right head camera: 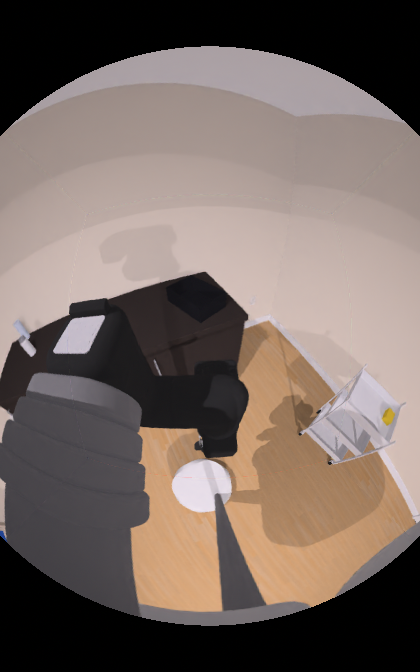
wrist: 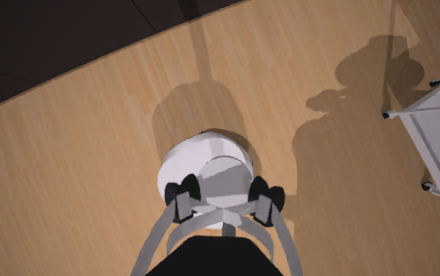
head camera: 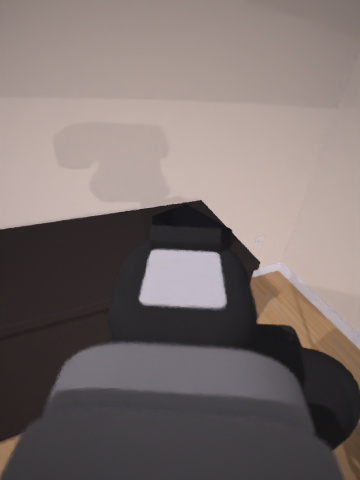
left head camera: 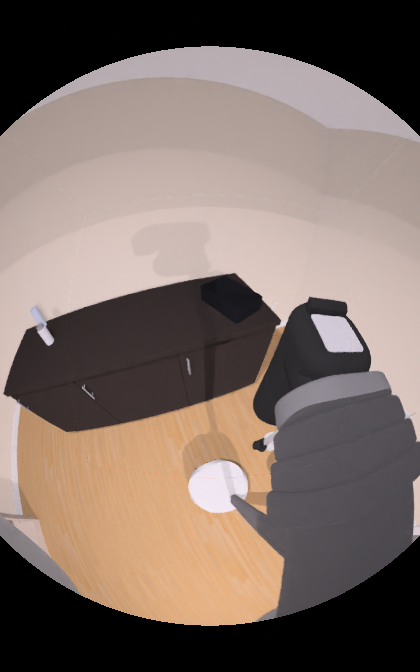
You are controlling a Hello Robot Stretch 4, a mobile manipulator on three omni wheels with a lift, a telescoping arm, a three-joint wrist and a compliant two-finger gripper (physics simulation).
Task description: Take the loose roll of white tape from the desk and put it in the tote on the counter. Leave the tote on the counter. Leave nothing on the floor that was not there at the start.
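Frame: origin at the robot's base, x ahead, y left, z up, level; millimetres.
Seen in the pictures: gripper, fingertip midpoint: [wrist: 224,191].
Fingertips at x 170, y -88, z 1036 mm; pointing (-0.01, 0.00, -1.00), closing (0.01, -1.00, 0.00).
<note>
Offsets run from my fingertips to a thing's top centre.
My gripper [wrist: 224,191] is shut on the roll of white tape {dx +10, dy +0, dz +26 mm} [wrist: 225,180], which shows as a pale disc between the dark fingertips in the wrist view. It points down and hangs over the floor in front of the counter [head camera: 60,260] [left head camera: 125,340] [right head camera: 145,320] [wrist: 75,40]. Small parts of the gripper show beside the wrist in both side head views; the arm and wrist hide it in the head camera view. The black tote {dx +807, dy +70, dz -54 mm} [head camera: 187,216] [left head camera: 231,299] [right head camera: 196,298] stands upright on the counter near its right end. The wrist partly hides it in the head camera view.
A white round disc [left head camera: 210,487] [right head camera: 195,487] [wrist: 175,165] is low down beneath the gripper. A white cart [right head camera: 370,395] [wrist: 421,150] with a yellow object [right head camera: 388,416] stands at the right. Pale cylinders [left head camera: 45,334] [right head camera: 27,346] are at the counter's left end. Walls stand behind and right.
</note>
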